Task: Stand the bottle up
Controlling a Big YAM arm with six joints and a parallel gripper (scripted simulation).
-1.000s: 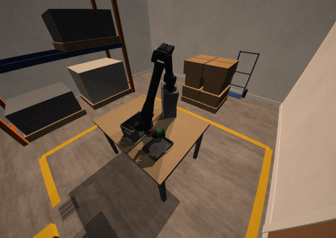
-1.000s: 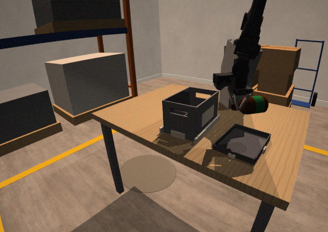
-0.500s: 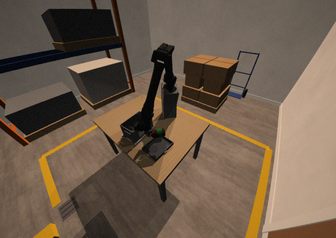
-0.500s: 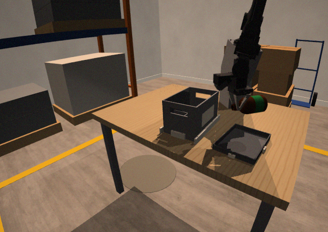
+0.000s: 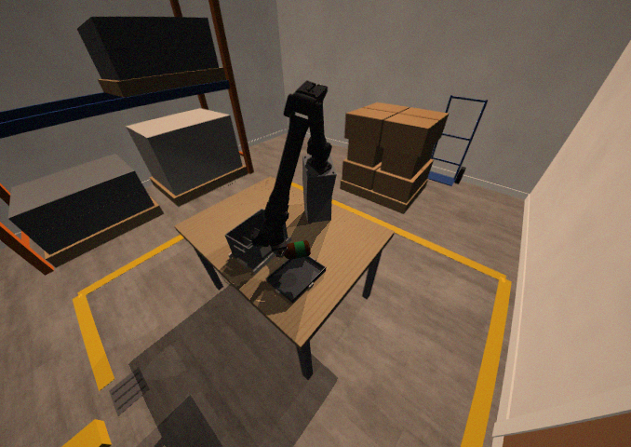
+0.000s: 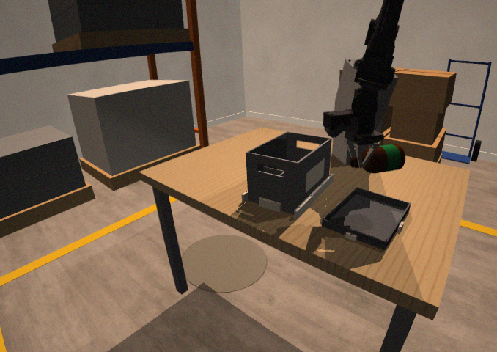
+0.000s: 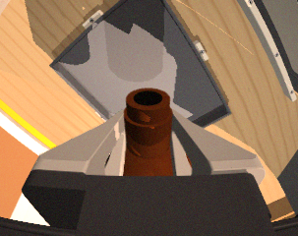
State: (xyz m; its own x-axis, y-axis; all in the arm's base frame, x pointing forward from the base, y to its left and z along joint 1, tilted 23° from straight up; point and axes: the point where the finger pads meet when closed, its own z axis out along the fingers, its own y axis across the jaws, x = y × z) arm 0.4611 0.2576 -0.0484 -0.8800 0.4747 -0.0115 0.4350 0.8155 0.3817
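Now: the brown bottle 50 mm behind my hand and 20 mm to the left of it. Round my hand: tray 50 mm behind, 30 mm to the left, 180 mm below; then dark crate 10 mm behind, 260 mm to the right, 110 mm below.
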